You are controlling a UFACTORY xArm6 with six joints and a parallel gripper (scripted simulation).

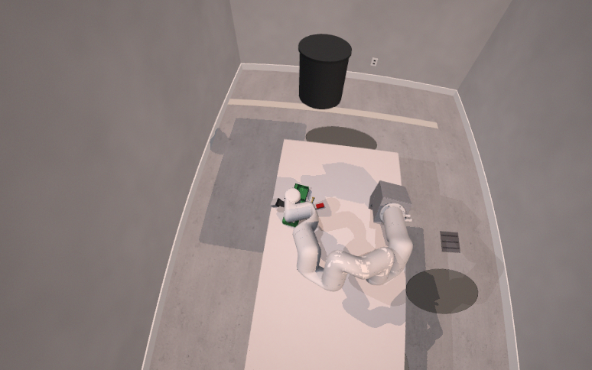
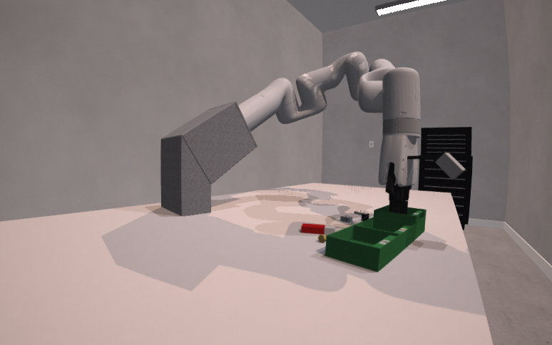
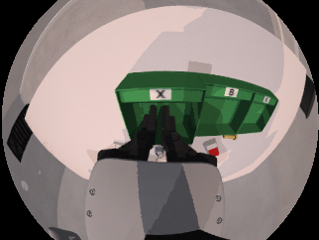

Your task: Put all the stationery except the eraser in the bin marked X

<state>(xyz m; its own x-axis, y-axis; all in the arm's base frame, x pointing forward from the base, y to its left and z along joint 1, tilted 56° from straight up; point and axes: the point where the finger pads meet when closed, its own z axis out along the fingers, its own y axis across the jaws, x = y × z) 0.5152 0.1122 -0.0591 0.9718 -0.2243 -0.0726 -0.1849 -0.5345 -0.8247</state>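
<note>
My gripper is now 130 mm past the grey object, 20 mm to the right of it and 40 mm above it. From my hand the other things lie so: green bin (90 mm to the right, 20 mm below); then white domino (110 mm behind, 110 mm to the left, 40 mm below); then black die (90 mm behind, 50 mm to the left, 40 mm below).
</note>
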